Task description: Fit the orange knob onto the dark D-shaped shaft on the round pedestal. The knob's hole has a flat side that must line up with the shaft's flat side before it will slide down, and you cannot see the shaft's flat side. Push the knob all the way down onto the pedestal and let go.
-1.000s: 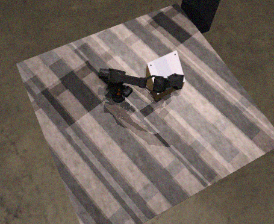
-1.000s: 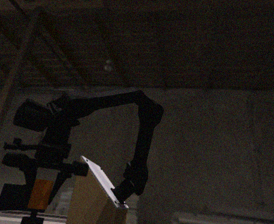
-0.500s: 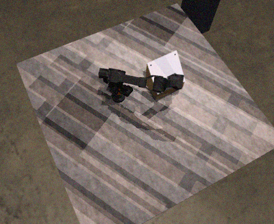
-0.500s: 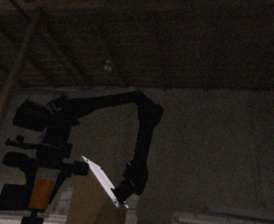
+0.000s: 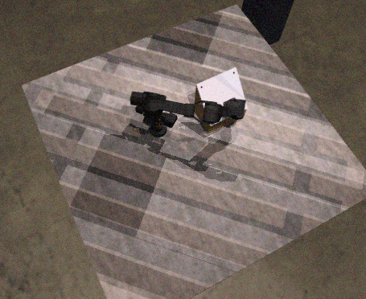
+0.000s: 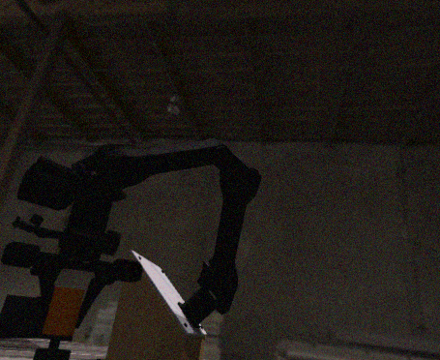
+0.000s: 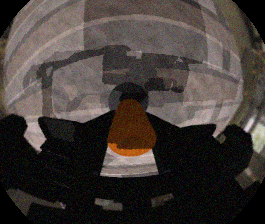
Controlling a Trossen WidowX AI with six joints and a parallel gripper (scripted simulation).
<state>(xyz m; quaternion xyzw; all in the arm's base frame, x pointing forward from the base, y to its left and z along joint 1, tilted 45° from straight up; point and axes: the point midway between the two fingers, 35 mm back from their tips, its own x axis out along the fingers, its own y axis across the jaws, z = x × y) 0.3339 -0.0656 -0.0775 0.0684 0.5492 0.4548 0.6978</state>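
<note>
Right now my gripper tip is 20 mm below the orange knob. From my gripper tip the other things lie so: dark pedestal 40 mm below.
</note>
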